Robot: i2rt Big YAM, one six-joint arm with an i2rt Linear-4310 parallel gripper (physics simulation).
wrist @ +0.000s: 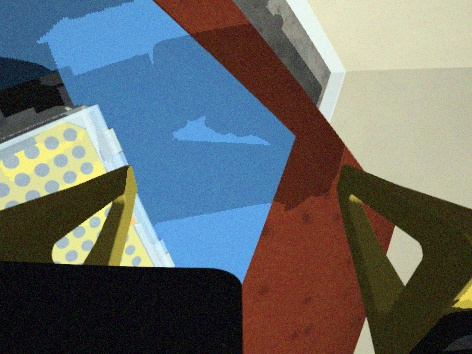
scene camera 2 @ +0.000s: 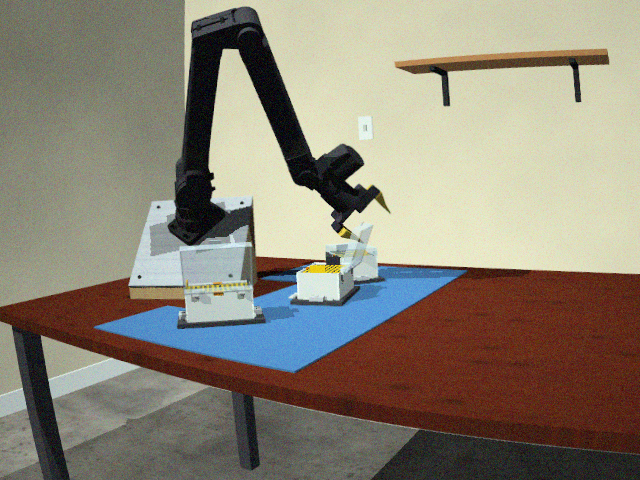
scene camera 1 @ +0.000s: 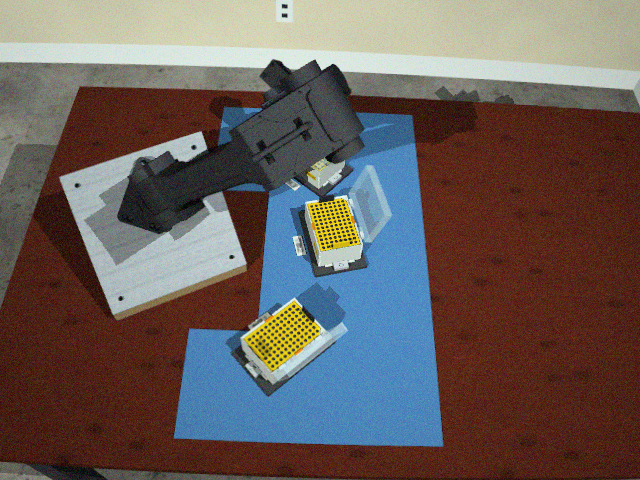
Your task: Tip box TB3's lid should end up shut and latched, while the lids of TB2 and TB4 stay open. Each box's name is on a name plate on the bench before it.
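Places are measured from the arm's base along level axes (x right, y ahead, z up), in metres.
Pixels of known places: gripper, fingertip midpoint: [wrist: 236, 176] [scene camera 2: 376, 227]; arm's base, origin of the base link: [scene camera 2: 197, 222] [scene camera 1: 150, 195].
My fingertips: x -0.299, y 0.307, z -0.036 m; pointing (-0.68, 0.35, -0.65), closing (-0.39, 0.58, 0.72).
Observation:
Ahead of a thing's pixels: the offset from my fingertips to its top centre. "pt": to the spot under its first point. Level surfaces: height alone.
The near tip box {dz -0.048, dx +0.494, dy -0.053 m} [scene camera 1: 281, 335] [scene camera 2: 219, 307] has its clear lid {pt dz +0.000, dx +0.554, dy +0.017 m} [scene camera 2: 219, 263] standing open. The middle box {dz -0.048, dx +0.263, dy +0.014 m} [scene camera 1: 336, 232] [scene camera 2: 319, 284] also has its lid {pt dz -0.011, dx +0.244, dy +0.098 m} [scene camera 1: 373, 206] tilted open. The far box {dz -0.037, dx +0.078, dy -0.041 m} [scene camera 1: 325, 176] [scene camera 2: 368, 266] is partly hidden by the arm; its yellow rack {dz -0.037, dx +0.069, dy -0.034 m} [wrist: 42, 170] shows pale through clear plastic in the wrist view, and its lid appears lowered over it. Whether it is latched I cannot tell. Name plates {pt dz -0.112, dx +0.281, dy -0.040 m} [scene camera 1: 298, 245] {pt dz -0.112, dx +0.127, dy -0.066 m} [scene camera 1: 293, 184] are too small to read. My gripper [scene camera 2: 375, 226] [wrist: 236, 176] is open and empty; one finger overlaps the far box in the wrist view.
The boxes stand on a blue mat {dz -0.114 m} [scene camera 1: 382, 361] [scene camera 2: 289, 341] on the reddish-brown bench {dz -0.118 m} [scene camera 1: 527, 289] [scene camera 2: 506, 351]. The arm's pale base board [scene camera 1: 170, 279] [scene camera 2: 160, 268] stands left of them. The middle box's raised lid lies close to the gripper in the scene camera 2 view.

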